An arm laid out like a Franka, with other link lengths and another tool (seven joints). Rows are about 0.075 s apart.
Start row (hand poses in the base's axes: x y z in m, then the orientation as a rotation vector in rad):
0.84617, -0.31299, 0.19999, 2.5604, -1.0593, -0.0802
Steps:
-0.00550, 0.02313, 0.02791, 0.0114, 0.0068, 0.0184
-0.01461, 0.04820, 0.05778, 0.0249, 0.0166, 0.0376
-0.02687, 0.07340, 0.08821, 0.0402, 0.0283, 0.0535
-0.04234, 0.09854, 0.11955, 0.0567, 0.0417, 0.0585
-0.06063, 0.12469, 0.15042, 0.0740, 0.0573, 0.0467
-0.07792, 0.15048, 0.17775, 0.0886, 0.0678, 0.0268
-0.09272, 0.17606, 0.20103, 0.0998, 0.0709, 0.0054
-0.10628, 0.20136, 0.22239, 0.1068, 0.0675, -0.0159
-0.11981, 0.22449, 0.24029, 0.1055, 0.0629, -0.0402
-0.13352, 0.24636, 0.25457, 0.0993, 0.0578, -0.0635
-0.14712, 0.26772, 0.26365, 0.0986, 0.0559, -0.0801
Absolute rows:
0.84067, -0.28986, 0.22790, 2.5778, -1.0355, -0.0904
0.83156, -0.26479, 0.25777, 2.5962, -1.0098, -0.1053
0.81930, -0.23959, 0.28820, 2.6138, -0.9878, -0.1246
0.80383, -0.21445, 0.31954, 2.6264, -0.9795, -0.1498
0.78554, -0.18830, 0.35041, 2.6306, -0.9924, -0.1827
0.76825, -0.16251, 0.37774, 2.6299, -1.0174, -0.2099
0.75345, -0.13693, 0.40102, 2.6277, -1.0465, -0.2262
0.73989, -0.11163, 0.42238, 2.6239, -1.0771, -0.2316
0.72636, -0.08850, 0.44028, 2.6114, -1.1105, -0.2314
0.71265, -0.06663, 0.45456, 2.5950, -1.1414, -0.2274
0.69905, -0.04527, 0.46364, 2.5857, -1.1636, -0.2289

